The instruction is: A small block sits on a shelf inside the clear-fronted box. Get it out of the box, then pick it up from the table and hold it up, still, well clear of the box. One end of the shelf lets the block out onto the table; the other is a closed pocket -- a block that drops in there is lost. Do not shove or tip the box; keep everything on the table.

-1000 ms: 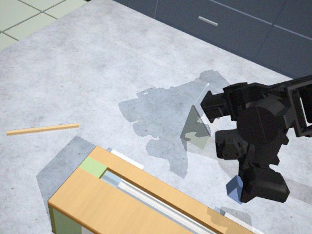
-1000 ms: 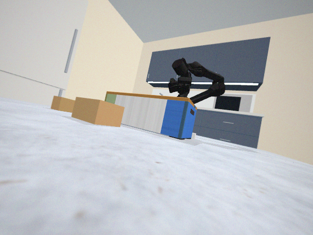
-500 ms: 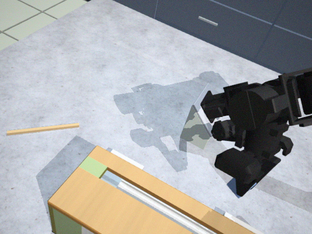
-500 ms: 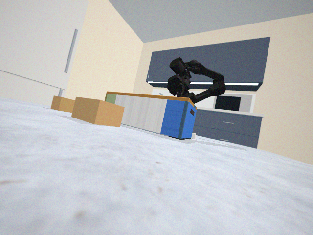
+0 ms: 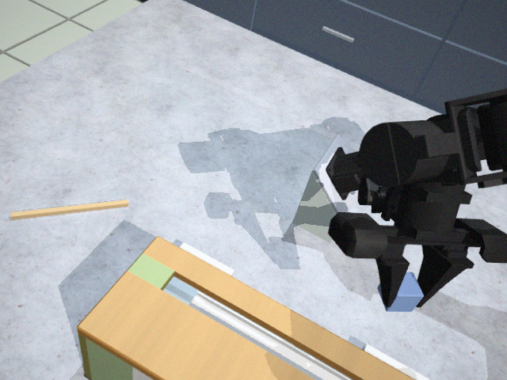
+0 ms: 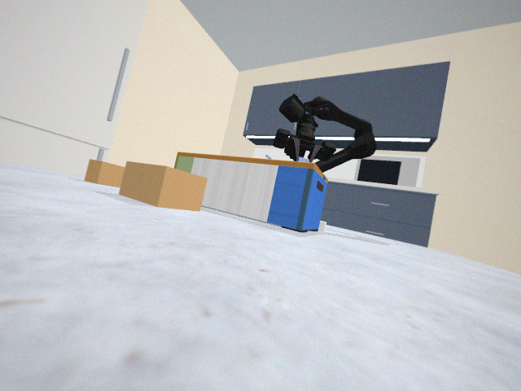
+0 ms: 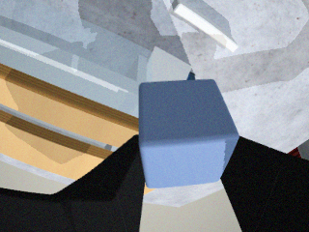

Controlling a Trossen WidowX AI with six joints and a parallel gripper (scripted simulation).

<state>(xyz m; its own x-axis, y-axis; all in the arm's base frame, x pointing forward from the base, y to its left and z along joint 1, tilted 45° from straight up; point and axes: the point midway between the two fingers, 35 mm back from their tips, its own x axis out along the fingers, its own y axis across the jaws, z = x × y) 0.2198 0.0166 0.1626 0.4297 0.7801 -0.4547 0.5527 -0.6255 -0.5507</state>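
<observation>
Now: gripper tip 10 mm past the light-blue block, 10 mm to the left of it and 10 mm below it. Also, from my gripper tip: box (80 mm ahead, 100 mm to the right, 110 mm below); thin wooden stick (480 mm to the right, 170 mm below).
</observation>
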